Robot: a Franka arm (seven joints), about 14 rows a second.
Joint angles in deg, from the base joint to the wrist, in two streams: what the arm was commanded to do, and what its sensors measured. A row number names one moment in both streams.
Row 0, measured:
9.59, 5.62, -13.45, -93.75, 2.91, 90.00, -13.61
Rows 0 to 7, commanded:
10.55, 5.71, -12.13, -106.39, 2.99, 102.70, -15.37
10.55, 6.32, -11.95, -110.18, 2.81, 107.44, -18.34
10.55, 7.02, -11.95, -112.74, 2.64, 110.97, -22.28
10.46, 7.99, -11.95, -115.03, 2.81, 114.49, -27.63
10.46, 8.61, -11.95, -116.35, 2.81, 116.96, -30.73
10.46, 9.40, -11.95, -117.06, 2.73, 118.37, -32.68
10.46, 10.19, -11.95, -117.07, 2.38, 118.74, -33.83
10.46, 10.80, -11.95, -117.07, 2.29, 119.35, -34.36
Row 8, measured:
10.15, 11.09, -11.62, -116.44, 2.78, 118.06, -31.56
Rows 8 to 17, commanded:
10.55, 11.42, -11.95, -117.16, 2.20, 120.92, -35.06
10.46, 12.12, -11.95, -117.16, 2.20, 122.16, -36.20
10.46, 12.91, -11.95, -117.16, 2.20, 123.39, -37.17
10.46, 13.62, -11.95, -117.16, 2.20, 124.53, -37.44
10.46, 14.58, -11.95, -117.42, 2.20, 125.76, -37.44
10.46, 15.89, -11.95, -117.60, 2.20, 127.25, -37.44
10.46, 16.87, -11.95, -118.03, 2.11, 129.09, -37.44
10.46, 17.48, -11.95, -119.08, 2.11, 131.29, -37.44
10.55, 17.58, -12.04, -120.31, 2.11, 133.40, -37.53
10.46, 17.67, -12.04, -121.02, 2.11, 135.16, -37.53
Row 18, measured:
10.15, 17.83, -11.62, -119.00, 2.58, 131.66, -36.71
